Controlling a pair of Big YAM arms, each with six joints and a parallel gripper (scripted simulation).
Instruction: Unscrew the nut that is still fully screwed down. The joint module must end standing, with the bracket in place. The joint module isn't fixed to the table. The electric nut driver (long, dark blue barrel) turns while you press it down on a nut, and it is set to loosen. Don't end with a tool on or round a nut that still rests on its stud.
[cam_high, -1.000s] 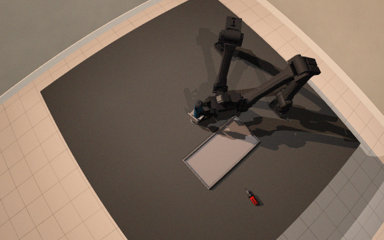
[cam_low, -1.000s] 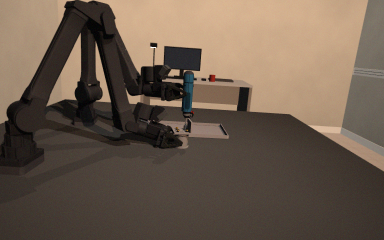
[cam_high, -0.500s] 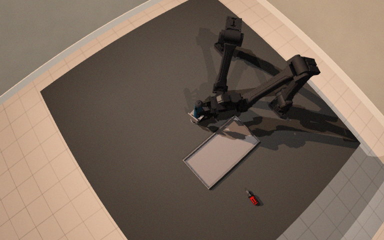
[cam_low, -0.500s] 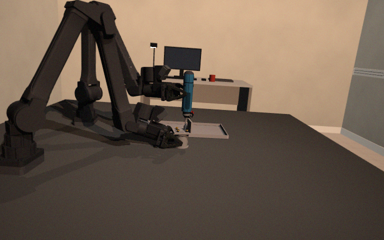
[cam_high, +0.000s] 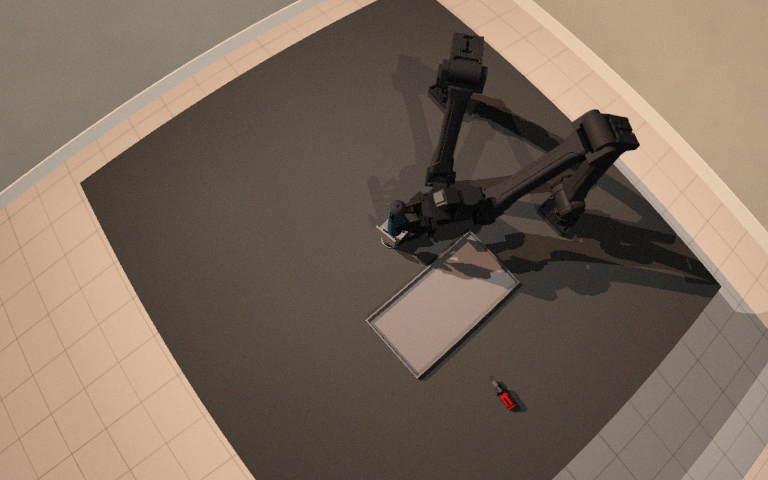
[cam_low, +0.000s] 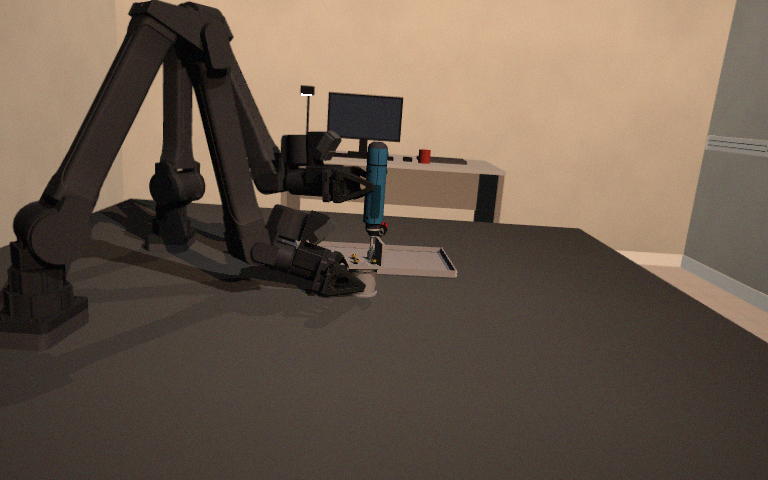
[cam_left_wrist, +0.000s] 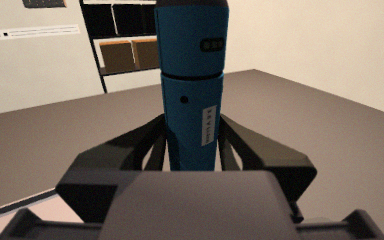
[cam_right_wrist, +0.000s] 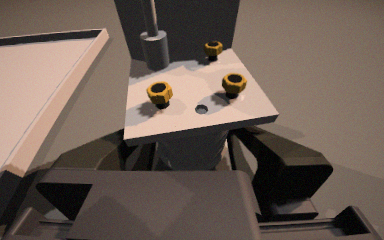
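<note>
Now: right hand 1 cm below the joint module. The rest, counted from my right hand: nut 5 cm above, 2 cm to the left, 2 cm ahead; grey bracket 5 cm above; tip 6 cm above, 2 cm to the left, 2 cm ahead.
</note>
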